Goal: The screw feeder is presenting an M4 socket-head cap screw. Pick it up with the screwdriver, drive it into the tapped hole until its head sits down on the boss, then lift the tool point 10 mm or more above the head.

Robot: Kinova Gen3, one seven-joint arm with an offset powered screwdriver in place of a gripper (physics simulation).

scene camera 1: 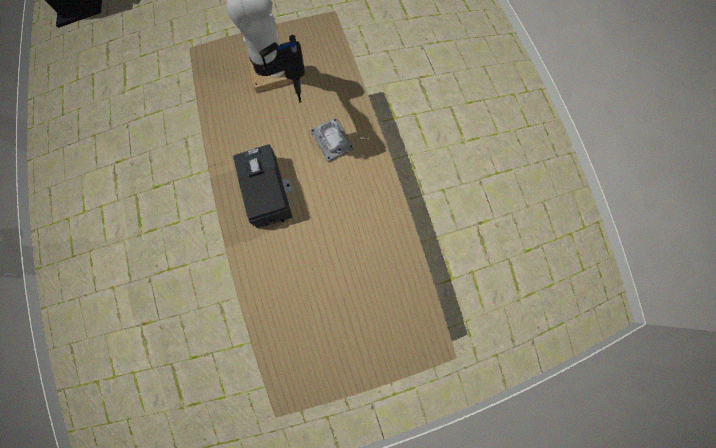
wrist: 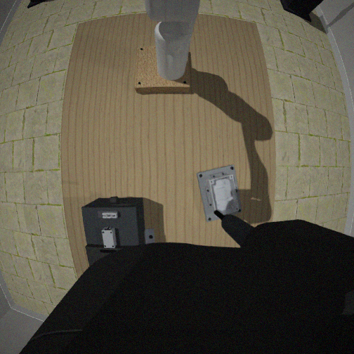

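Observation:
My screwdriver (scene camera 1: 299, 101) (wrist: 216, 212) points down with its dark tip in the air, apart from the feeder and the metal part; whether a screw is on the tip is too small to tell. The screw feeder (scene camera 1: 266, 192) (wrist: 127, 225) is a dark box on the table. A small grey bracket (scene camera 1: 287, 185) (wrist: 150, 236) sticks out of its side, with a dark spot on it; I cannot make out a screw there. A grey metal part (scene camera 1: 332, 136) (wrist: 222, 192) with a raised middle lies on the table. In the wrist view the tip overlaps its near corner. I cannot tell which hole is the tapped one.
The arm's base stands on a wooden block (scene camera 1: 271, 83) (wrist: 162, 90) at the table's far end. The wooden table (scene camera 1: 343, 295) (wrist: 110, 145) carries the feeder and the metal part, which stand apart. The arm's shadow falls beside the metal part. A black object (scene camera 1: 76, 10) stands on the floor beyond.

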